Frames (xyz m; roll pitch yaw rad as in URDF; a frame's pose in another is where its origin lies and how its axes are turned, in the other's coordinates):
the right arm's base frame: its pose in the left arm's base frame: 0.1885 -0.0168 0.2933 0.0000 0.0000 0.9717
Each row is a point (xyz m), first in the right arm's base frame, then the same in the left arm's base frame.
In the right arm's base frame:
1: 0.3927 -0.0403 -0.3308
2: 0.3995 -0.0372 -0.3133
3: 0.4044 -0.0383 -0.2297
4: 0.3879 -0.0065 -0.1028
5: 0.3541 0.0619 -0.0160
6: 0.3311 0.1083 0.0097
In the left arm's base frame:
1: 0.4432 0.2848 -0.0375
2: 0.4445 0.2921 -0.0200
3: 0.4482 0.2956 0.0636
4: 0.4126 0.2999 0.1905
5: 0.3371 0.3105 0.2773
6: 0.2858 0.3177 0.3030

